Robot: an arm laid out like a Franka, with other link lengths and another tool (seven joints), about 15 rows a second.
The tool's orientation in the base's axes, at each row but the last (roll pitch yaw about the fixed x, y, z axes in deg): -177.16, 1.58, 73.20; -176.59, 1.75, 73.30; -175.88, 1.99, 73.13; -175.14, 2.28, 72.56; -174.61, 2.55, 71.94; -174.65, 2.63, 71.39
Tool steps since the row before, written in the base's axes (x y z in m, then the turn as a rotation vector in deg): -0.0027, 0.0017, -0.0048, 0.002, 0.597, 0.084; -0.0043, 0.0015, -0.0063, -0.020, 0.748, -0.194; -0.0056, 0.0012, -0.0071, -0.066, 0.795, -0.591; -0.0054, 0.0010, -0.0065, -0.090, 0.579, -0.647; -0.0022, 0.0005, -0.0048, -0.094, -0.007, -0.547; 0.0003, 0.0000, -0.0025, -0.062, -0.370, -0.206
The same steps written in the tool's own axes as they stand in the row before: 0.0010, -0.0028, 0.0049, 0.570, -0.175, -0.091; 0.0004, -0.0042, 0.0066, 0.716, -0.223, 0.186; -0.0002, -0.0052, 0.0075, 0.762, -0.253, 0.585; -0.0004, -0.0049, 0.0070, 0.551, -0.205, 0.645; 0.0000, -0.0018, 0.0050, -0.011, -0.035, 0.554; 0.0002, 0.0005, 0.0025, -0.361, 0.080, 0.216
